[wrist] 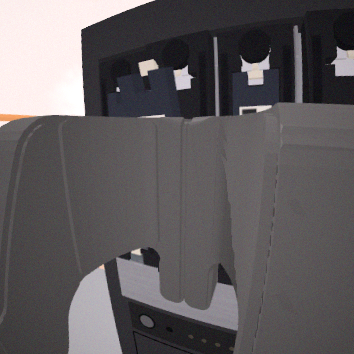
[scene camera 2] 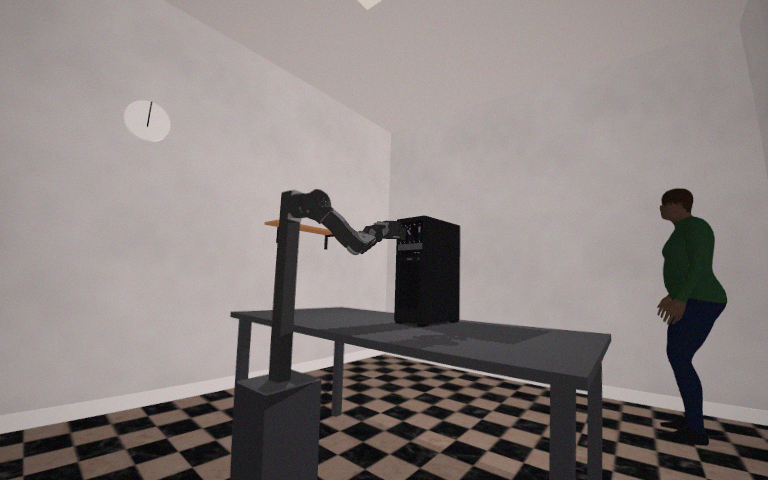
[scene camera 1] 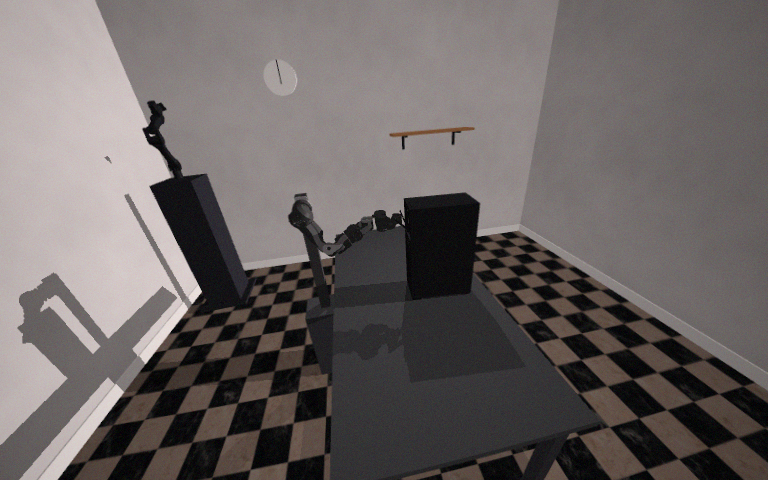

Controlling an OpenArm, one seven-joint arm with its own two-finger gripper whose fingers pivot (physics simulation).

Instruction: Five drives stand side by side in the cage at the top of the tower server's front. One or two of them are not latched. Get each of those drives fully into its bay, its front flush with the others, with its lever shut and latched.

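Observation:
The black tower server (scene camera 1: 441,249) (scene camera 2: 440,271) (wrist: 91,65) stands upright on the table, its drive cage at the top of its front. In the wrist view several drives show. Dark blue parts at the cage's left (wrist: 162,92) look nearer than the blue front of a drive (wrist: 256,90) to their right; which drive each belongs to is unclear. Another drive (wrist: 345,65) is cut off at the right edge. My gripper (scene camera 1: 400,219) (scene camera 2: 400,229) (wrist: 196,210) is shut and empty, close before the cage. It hides the drives' lower parts; lever latching cannot be made out.
The grey table (scene camera 1: 453,413) (scene camera 2: 566,350) bears the tower. A silver strip (wrist: 145,281) and a control panel (wrist: 170,322) lie below the cage. A wooden shelf (scene camera 1: 433,131) (scene camera 2: 305,228) hangs on the wall. A person (scene camera 2: 690,266) stands beyond the table's right end. Another arm (scene camera 1: 164,147) stands on a pedestal.

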